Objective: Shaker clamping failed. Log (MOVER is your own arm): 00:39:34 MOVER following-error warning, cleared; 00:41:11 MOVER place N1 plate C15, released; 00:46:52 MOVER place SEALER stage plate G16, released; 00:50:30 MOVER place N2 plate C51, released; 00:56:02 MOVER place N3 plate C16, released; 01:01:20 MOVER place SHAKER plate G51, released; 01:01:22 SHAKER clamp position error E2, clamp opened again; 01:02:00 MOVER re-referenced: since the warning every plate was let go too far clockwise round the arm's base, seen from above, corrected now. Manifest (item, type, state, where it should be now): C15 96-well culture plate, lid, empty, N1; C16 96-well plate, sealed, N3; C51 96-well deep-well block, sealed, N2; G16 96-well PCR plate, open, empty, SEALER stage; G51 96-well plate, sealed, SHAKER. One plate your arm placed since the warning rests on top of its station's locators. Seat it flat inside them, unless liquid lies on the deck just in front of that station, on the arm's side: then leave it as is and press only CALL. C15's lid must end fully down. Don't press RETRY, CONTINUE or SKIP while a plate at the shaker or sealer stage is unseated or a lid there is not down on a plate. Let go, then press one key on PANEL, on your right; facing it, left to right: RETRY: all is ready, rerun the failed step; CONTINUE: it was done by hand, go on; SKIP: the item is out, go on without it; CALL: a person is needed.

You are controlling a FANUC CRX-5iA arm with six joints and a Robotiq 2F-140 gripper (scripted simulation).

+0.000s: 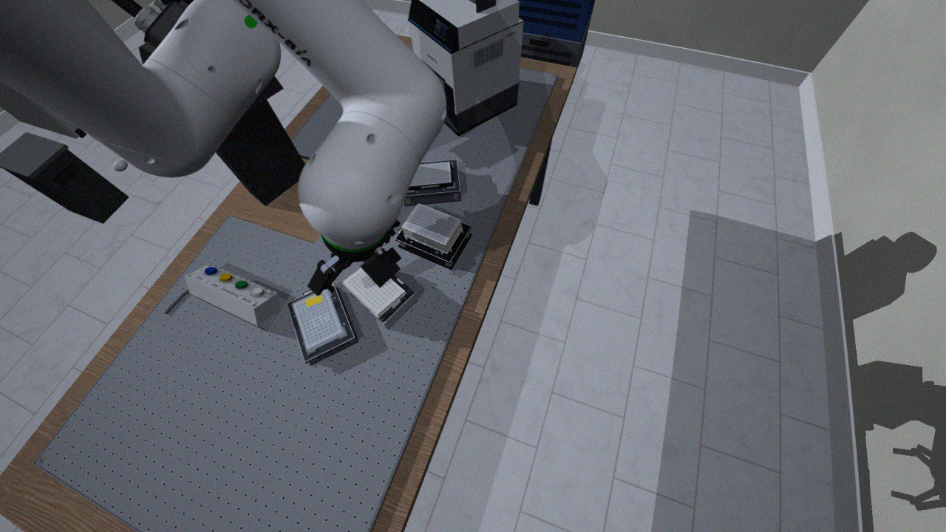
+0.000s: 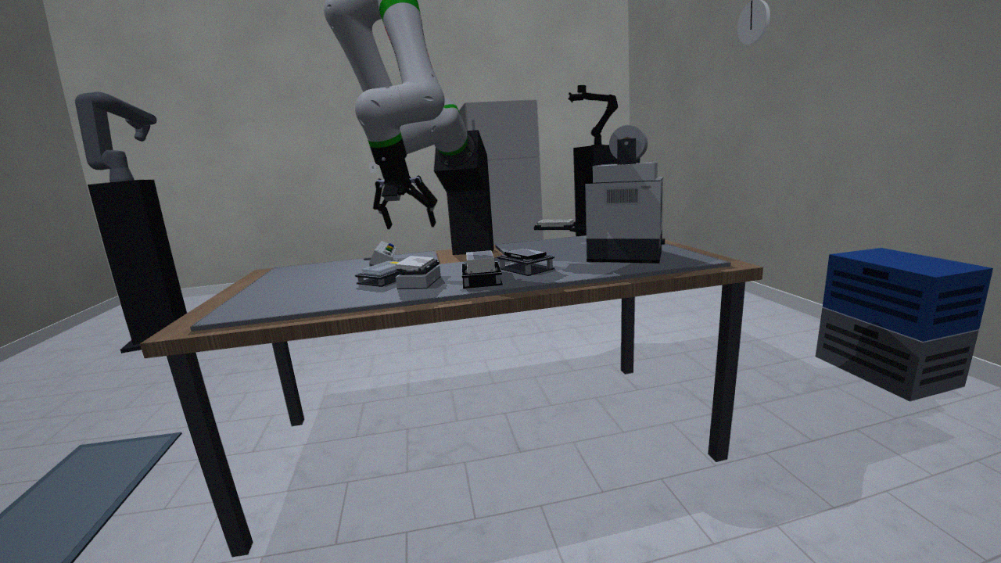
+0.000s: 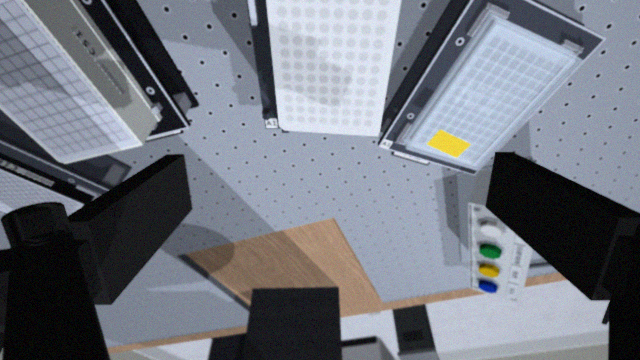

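Now: hand 3 cm short of the shaker, 1 cm to the right of it and 16 cm above it.
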